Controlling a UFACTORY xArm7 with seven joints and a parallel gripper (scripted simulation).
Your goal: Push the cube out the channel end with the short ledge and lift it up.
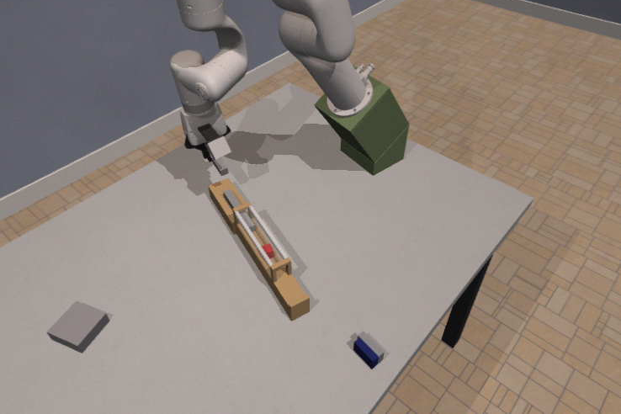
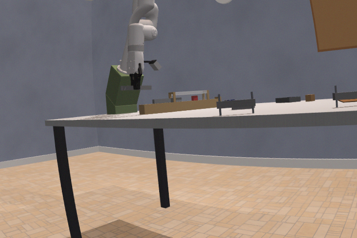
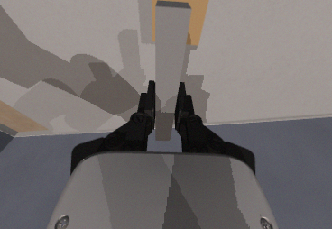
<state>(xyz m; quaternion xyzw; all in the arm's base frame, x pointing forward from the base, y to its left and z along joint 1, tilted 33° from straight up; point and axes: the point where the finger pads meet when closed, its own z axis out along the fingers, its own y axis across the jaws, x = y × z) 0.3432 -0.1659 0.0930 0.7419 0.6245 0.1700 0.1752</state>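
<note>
Right now my hand is 28 cm to the right of the wooden channel, 8 cm above it and 5 cm short of it. From my hand the other things lie so: brown cube: 60 cm to the left, 57 cm ahead, 12 cm below; then flat grey block: 46 cm ahead, 19 cm to the left, 12 cm below; then blue block: 62 cm to the left, 12 cm below, 3 cm ahead.
</note>
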